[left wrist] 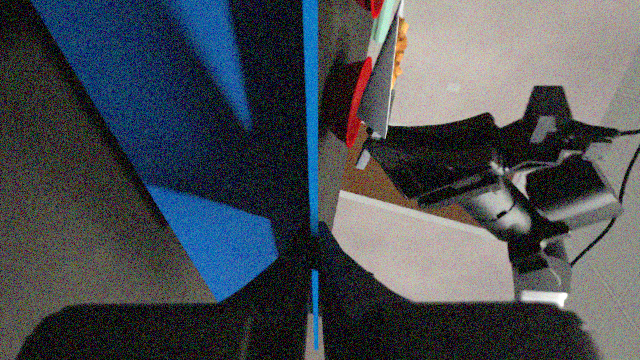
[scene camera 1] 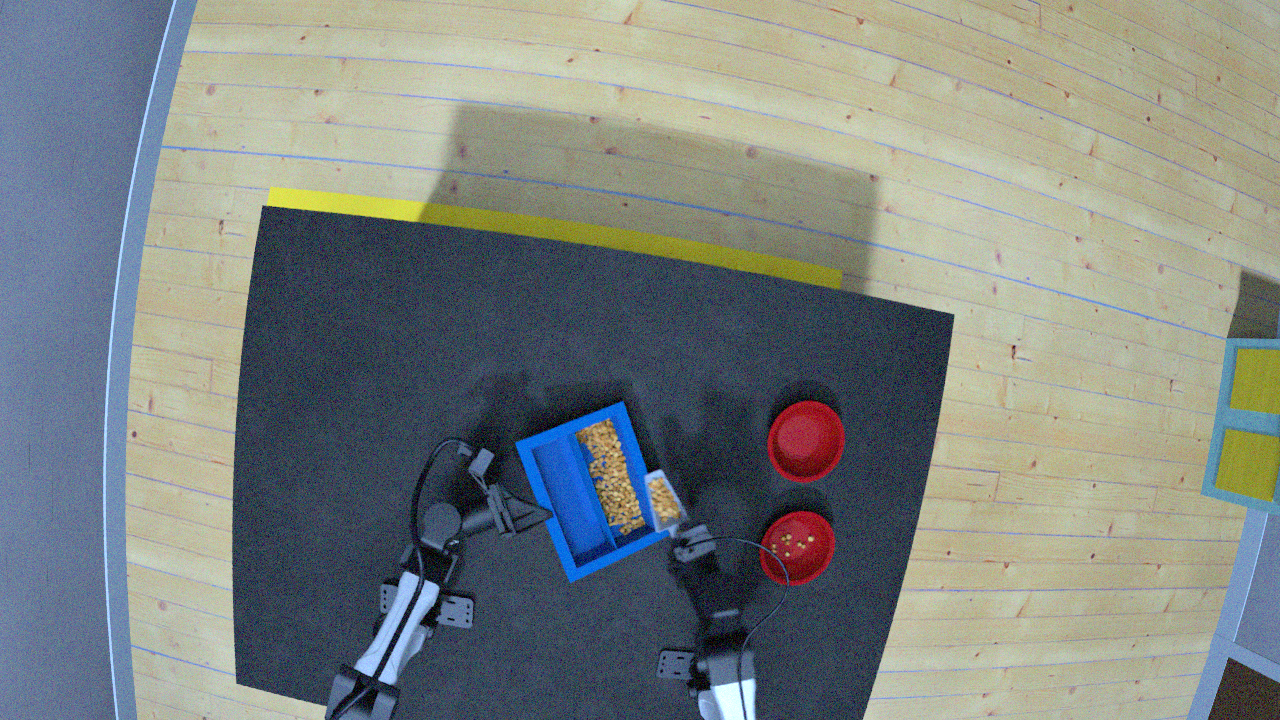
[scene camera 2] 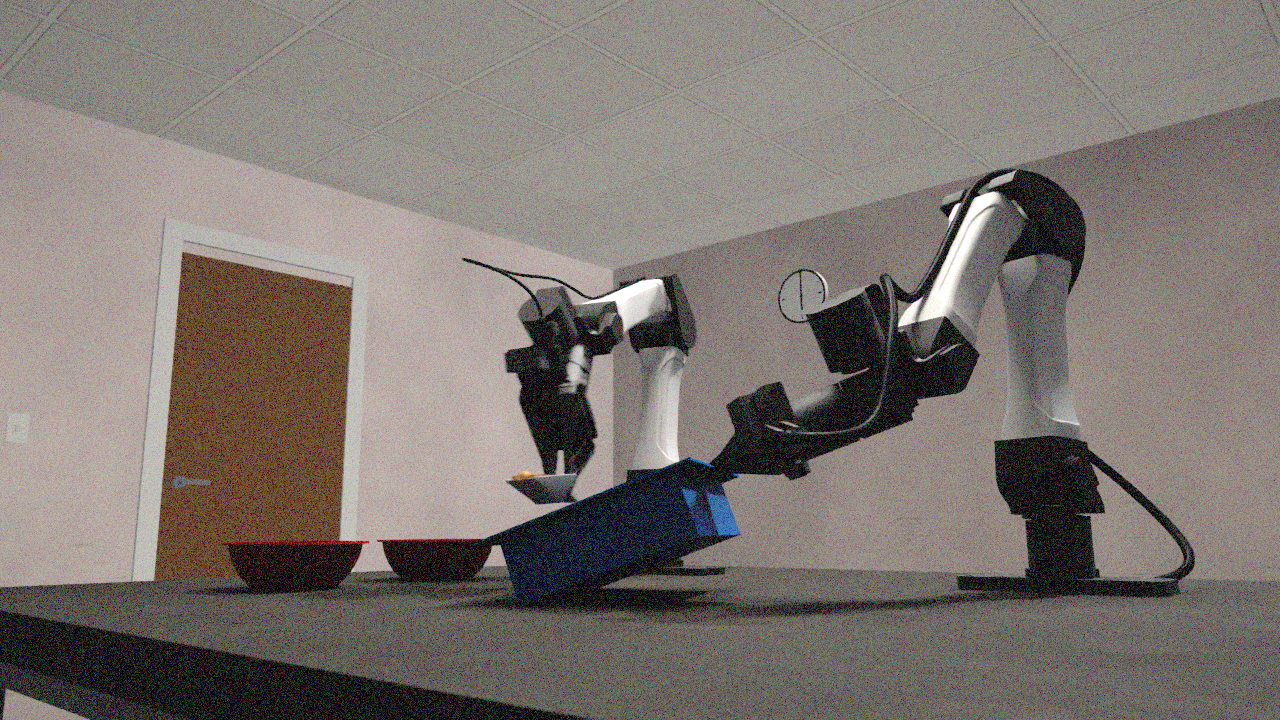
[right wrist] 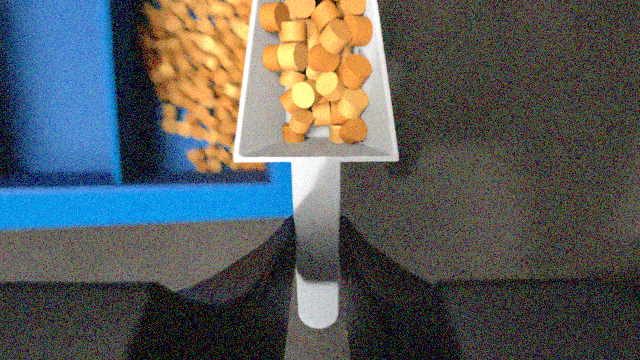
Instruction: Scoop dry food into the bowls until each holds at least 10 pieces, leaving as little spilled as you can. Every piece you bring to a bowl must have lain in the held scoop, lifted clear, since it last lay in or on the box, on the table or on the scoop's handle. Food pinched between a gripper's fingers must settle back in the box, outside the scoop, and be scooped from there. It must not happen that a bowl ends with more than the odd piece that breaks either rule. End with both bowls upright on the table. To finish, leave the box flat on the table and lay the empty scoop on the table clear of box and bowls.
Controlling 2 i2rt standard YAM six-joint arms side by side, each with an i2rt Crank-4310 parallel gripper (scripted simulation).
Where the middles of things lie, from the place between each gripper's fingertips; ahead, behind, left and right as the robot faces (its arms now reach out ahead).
Labels:
I see the blue box (scene camera 2: pixel 671 512) 7 cm to the right of my left hand (scene camera 2: pixel 702 474), 5 cm below it and 5 cm ahead of it. Also, from my left hand: grey scoop (right wrist: pixel 316 162): 21 cm to the right, 4 cm ahead, 1 cm below.
I see the grey scoop 40 mm ahead of my right hand and 30 mm to the left of it. Also, from my right hand: blue box 170 mm to the left, 40 mm below, 40 mm ahead.

